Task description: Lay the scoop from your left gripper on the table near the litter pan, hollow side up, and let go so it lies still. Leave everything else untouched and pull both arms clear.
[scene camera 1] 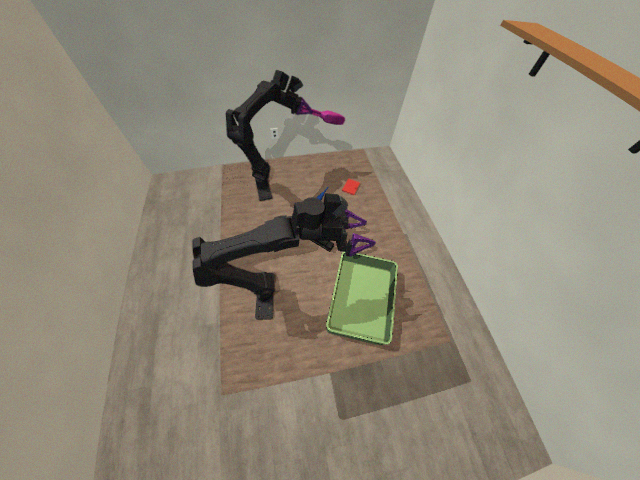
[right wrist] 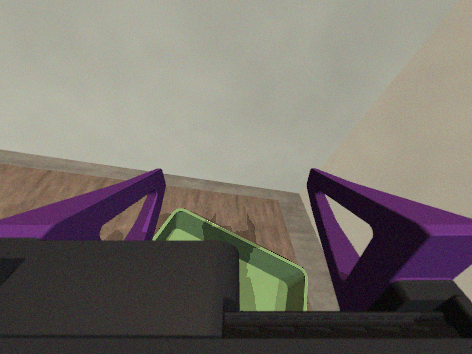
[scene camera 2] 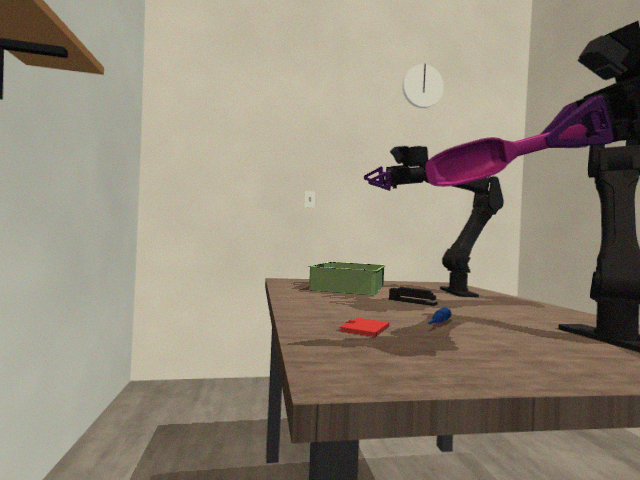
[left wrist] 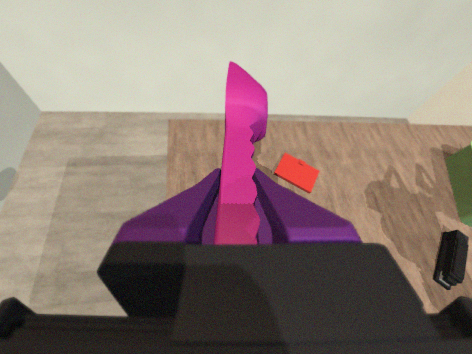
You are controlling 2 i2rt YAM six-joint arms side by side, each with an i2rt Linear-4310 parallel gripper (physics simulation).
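Pixels of known places: left gripper, fingertip midpoint: (scene camera 1: 312,111) (scene camera 2: 541,142) (left wrist: 236,177); right gripper, fingertip midpoint: (scene camera 1: 370,232) (right wrist: 236,176) (scene camera 2: 366,179); left arm's base, link origin: (scene camera 1: 263,187) (scene camera 2: 616,341); right arm's base, link origin: (scene camera 1: 265,295) (scene camera 2: 457,292).
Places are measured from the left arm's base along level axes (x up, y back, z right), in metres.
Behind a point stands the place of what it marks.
The magenta scoop (scene camera 1: 332,117) {x 0.317, y -0.409, z -0.069 m} (scene camera 2: 467,161) {x 0.305, y -0.407, z -0.072 m} (left wrist: 245,100) {x 0.334, y -0.381, z -0.096 m} is high above the table (scene camera 1: 248,351) {x 0.000, y 0.192, z 0.825 m} (scene camera 2: 465,377) {x 0.000, y -0.442, z -0.133 m}, turned on its edge with its hollow facing sideways, towards scene camera 2. My left gripper (scene camera 1: 305,107) {x 0.332, y -0.317, z -0.116 m} (scene camera 2: 549,139) {x 0.332, y -0.317, z -0.116 m} (left wrist: 236,177) {x 0.332, y -0.317, z -0.116 m} is shut on its handle. The green litter pan (scene camera 1: 361,289) {x 0.002, y -0.314, z 0.709 m} (scene camera 2: 343,279) {x 0.046, y -0.371, z 0.602 m} (left wrist: 462,185) {x 0.029, y -0.368, z 0.599 m} (right wrist: 265,260) {x 0.051, y -0.357, z 0.873 m} stands upright on the table, well away from the scoop. My right gripper (scene camera 1: 370,232) {x 0.401, y -0.280, z 0.665 m} (scene camera 2: 366,177) {x 0.401, y -0.280, z 0.665 m} (right wrist: 236,176) {x 0.401, y -0.280, z 0.665 m} is open and empty, raised above the table; in scene camera 1 it appears just beyond the pan's upper edge.
A flat red piece (scene camera 1: 351,186) {x 0.009, y -0.481, z 0.131 m} (scene camera 2: 364,326) {x 0.009, y -0.489, z 0.112 m} (left wrist: 298,172) {x 0.009, y -0.477, z 0.130 m} lies on the table. A small blue object (scene camera 1: 323,193) {x 0.018, y -0.309, z 0.150 m} (scene camera 2: 440,315) {x 0.020, y -0.294, z 0.150 m} and a black object (scene camera 2: 413,296) {x 0.019, y -0.213, z 0.413 m} (left wrist: 452,259) {x 0.033, y -0.205, z 0.406 m} lie near it. An orange-brown shelf (scene camera 1: 578,54) (scene camera 2: 51,36) is on the wall.
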